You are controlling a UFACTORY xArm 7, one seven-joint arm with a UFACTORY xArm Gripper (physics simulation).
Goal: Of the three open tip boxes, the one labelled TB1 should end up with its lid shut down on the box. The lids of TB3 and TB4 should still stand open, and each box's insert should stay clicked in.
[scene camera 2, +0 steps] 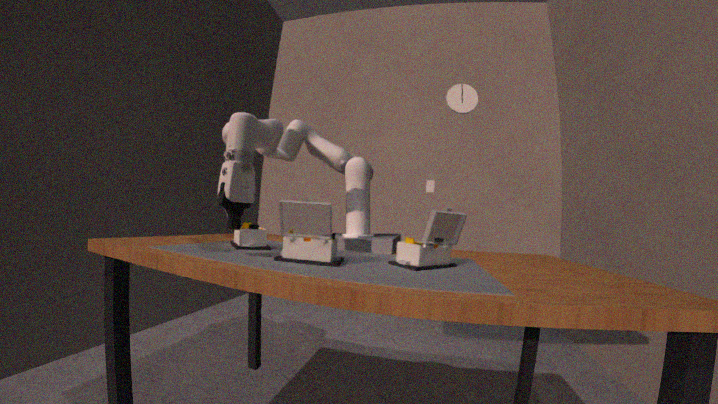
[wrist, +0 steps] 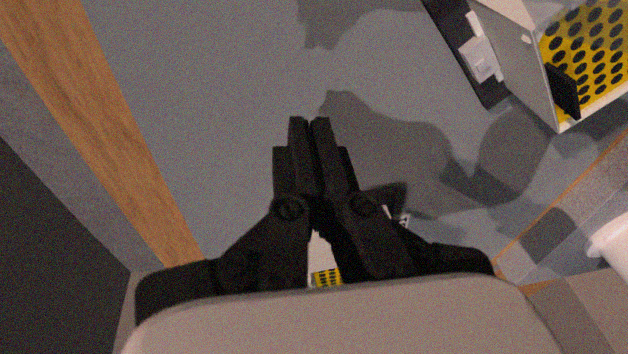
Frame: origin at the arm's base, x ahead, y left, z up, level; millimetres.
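Where they show: gripper, fingertip midpoint: (scene camera 2: pixel 233 229) (wrist: pixel 304 142); arm's base, link origin: (scene camera 2: pixel 358 236) (wrist: pixel 624 228).
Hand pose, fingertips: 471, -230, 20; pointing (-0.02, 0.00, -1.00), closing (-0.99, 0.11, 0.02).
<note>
Things, the pixels of their top centre, and the offset from my fingertips, as dx, dy, dz. "spot": a spot on its surface instead. Level surfaces: height alone.
- left box, top centre: (scene camera 2: pixel 254 226) -173, -52, +3
- middle box, top centre: (scene camera 2: pixel 313 234) -64, +200, +3
- right box, top centre: (scene camera 2: pixel 421 240) -156, +474, +3
- middle lid, surface spot: (scene camera 2: pixel 306 218) spot: +23, +216, +44
- right lid, surface spot: (scene camera 2: pixel 445 228) spot: -88, +530, +40
- box's yellow insert, surface spot: (wrist: pixel 595 52) spot: -142, -37, -6
- grey-blue mat, surface height: dz -64
- wooden table, surface height: dz -67
In the scene view three white tip boxes stand on dark bases: a left box (scene camera 2: pixel 250 238), a middle box (scene camera 2: pixel 308 249) and a right box (scene camera 2: pixel 421 254). The middle lid (scene camera 2: pixel 306 218) and the right lid (scene camera 2: pixel 445 228) stand open. The left box's lid cannot be made out. My gripper (scene camera 2: pixel 234 227) (wrist: pixel 304 142) is shut and empty, pointing down beside the left box's far-left end. In the wrist view a yellow insert (wrist: pixel 327 277) shows between the finger linkages, partly hidden. Another box's yellow insert (wrist: pixel 595 52) shows at the upper right. Box labels are not readable.
The boxes stand on a grey-blue mat (scene camera 2: pixel 371 276) (wrist: pixel 200 100) on a wooden table (scene camera 2: pixel 577 281) (wrist: pixel 107 115). The robot's base stands behind the middle and right boxes. The table's edge runs along the left of the wrist view.
</note>
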